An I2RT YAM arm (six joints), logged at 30 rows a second.
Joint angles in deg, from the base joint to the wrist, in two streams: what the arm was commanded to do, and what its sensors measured. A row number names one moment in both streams.
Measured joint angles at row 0:
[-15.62 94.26 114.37 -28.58 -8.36 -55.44]
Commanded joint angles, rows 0 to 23:
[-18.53 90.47 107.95 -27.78 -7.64 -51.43]
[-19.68 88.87 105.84 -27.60 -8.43 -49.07]
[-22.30 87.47 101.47 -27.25 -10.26 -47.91]
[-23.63 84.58 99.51 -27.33 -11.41 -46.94]
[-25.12 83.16 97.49 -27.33 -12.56 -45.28]
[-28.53 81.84 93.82 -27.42 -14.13 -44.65]
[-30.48 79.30 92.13 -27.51 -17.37 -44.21]
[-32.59 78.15 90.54 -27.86 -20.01 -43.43]
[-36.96 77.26 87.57 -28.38 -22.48 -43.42]
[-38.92 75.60 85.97 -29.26 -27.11 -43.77]
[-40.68 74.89 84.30 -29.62 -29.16 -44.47]
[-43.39 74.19 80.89 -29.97 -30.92 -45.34]
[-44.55 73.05 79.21 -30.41 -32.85 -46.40]
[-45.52 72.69 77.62 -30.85 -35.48 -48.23]
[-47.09 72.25 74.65 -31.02 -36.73 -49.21]
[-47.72 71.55 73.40 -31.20 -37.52 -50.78]
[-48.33 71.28 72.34 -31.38 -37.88 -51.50]
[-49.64 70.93 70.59 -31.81 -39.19 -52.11]
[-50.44 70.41 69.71 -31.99 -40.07 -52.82]
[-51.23 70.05 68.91 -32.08 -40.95 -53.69]
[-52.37 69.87 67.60 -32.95 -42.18 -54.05]
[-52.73 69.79 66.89 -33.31 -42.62 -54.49]
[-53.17 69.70 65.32 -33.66 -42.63 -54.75]
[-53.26 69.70 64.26 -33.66 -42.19 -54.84]
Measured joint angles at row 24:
[-52.07 71.37 66.57 -32.60 -38.00 -52.34]
